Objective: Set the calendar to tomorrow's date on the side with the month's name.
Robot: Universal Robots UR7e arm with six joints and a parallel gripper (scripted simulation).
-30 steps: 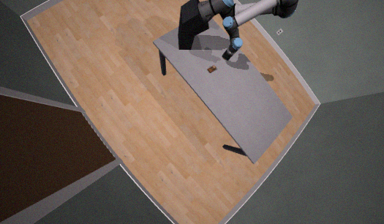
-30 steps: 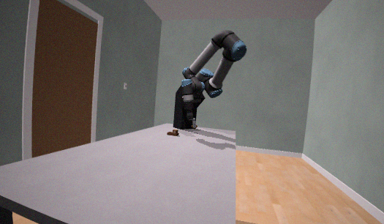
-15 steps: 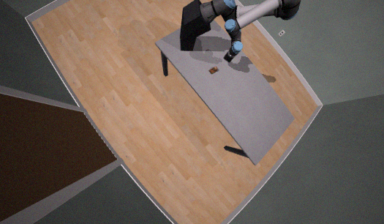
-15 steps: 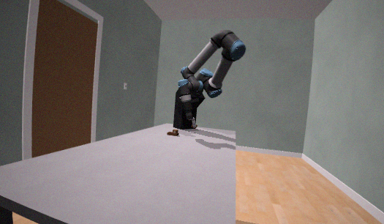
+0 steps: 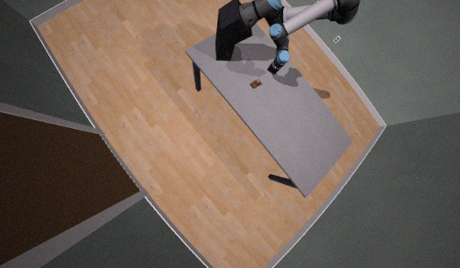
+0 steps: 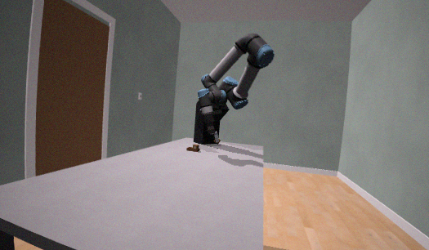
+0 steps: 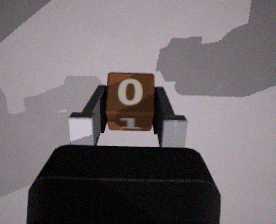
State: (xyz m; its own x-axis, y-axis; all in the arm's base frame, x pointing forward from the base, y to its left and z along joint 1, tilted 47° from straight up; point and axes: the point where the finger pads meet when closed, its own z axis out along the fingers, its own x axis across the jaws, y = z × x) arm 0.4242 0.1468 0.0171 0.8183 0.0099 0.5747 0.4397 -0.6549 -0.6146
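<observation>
My gripper is now 10 mm above the brown wooden cube. Round my hand: calendar tray (160 mm to the right, 90 mm below, 10 mm ahead).
</observation>
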